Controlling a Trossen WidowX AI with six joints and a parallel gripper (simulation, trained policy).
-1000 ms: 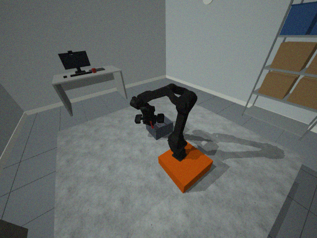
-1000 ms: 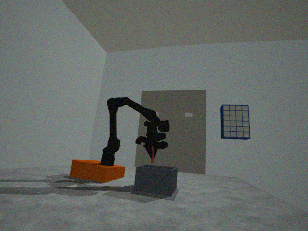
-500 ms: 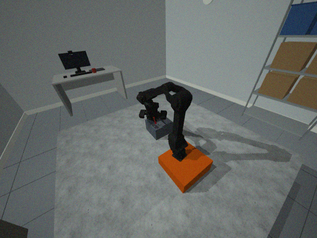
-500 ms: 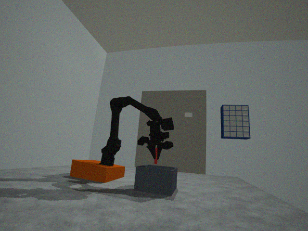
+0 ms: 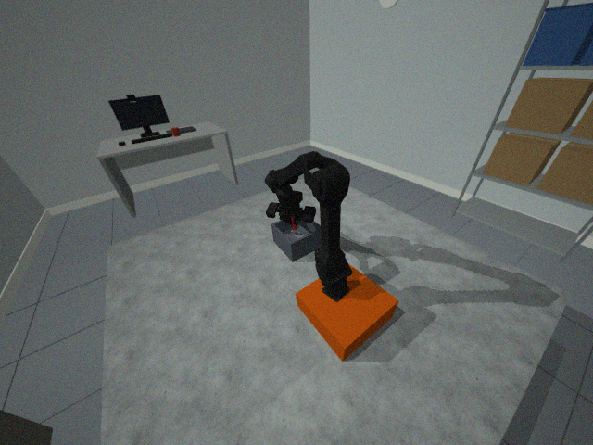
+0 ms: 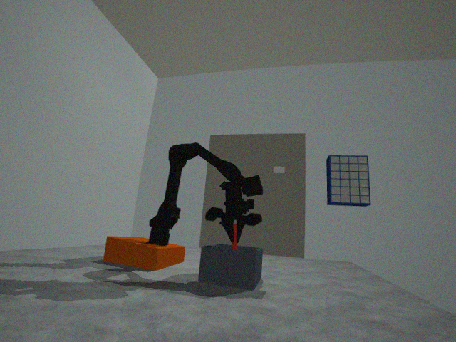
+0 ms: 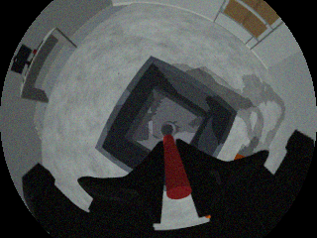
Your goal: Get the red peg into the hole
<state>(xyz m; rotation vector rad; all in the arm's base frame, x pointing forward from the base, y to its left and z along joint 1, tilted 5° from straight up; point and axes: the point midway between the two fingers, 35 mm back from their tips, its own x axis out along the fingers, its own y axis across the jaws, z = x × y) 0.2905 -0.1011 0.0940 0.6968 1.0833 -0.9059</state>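
The red peg lies 10 mm to the left of my gripper tip and 20 mm above it. Also, from my gripper tip: plate 10 mm to the right, 70 mm below; grey box 10 mm to the right, 90 mm below.
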